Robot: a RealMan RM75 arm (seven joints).
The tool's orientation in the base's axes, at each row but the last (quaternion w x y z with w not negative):
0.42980 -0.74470 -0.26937 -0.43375
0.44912 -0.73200 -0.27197 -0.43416
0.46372 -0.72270 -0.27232 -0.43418
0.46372 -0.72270 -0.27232 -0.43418
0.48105 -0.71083 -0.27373 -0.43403
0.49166 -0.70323 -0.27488 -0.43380
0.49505 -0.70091 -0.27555 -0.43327
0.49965 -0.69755 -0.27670 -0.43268
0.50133 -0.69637 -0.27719 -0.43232
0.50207 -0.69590 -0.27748 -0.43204
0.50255 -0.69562 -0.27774 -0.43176
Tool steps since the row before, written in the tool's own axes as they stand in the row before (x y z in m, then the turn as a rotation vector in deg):
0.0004 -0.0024 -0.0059 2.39 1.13 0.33
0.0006 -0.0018 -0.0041 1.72 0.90 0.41
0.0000 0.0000 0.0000 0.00 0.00 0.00
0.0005 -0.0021 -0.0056 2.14 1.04 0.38
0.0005 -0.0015 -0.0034 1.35 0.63 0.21
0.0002 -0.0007 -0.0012 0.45 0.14 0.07
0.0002 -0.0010 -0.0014 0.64 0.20 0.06
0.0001 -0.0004 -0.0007 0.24 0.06 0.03
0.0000 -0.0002 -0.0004 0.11 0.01 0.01
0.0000 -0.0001 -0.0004 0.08 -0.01 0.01
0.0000 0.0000 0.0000 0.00 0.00 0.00
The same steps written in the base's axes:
-0.0041 -0.0040 0.0028 2.16 -0.19 1.55
-0.0027 -0.0029 0.0022 1.69 -0.02 1.04
0.0000 0.0000 0.0000 0.00 0.00 0.00
-0.0035 -0.0042 0.0024 1.99 -0.11 1.36
-0.0022 -0.0026 0.0017 1.22 -0.09 0.87
-0.0009 -0.0009 0.0007 0.35 0.00 0.32
-0.0012 -0.0010 0.0008 0.49 -0.04 0.46
-0.0005 -0.0005 0.0004 0.17 0.00 0.18
-0.0003 -0.0003 0.0001 0.06 0.00 0.09
-0.0002 -0.0003 0.0001 0.03 0.01 0.07
0.0000 0.0000 0.0000 0.00 0.00 0.00

